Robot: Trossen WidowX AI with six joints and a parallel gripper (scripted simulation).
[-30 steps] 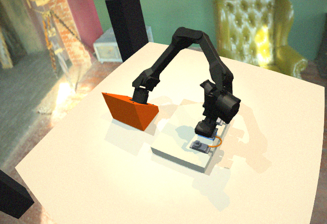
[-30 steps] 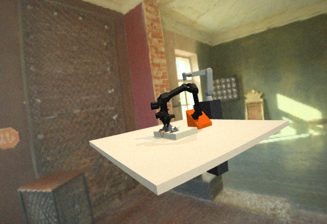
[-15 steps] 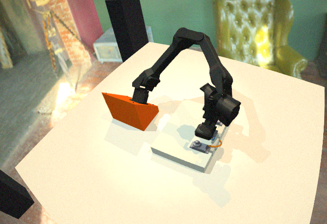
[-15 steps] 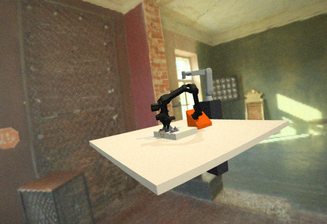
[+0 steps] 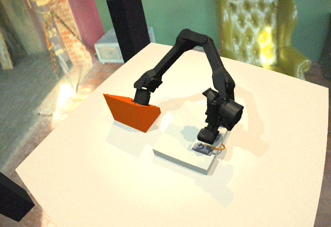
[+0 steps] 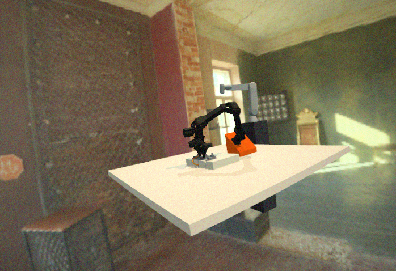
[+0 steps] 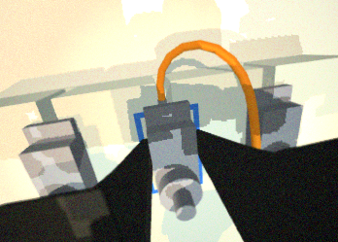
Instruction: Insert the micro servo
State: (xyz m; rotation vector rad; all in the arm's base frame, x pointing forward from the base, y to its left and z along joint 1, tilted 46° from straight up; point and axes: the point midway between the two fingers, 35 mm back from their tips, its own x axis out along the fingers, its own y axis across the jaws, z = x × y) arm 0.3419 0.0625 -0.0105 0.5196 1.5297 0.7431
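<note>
My gripper tip is 12 cm past the pale deck, 3 cm above it and 1 cm to the left of it.
</note>
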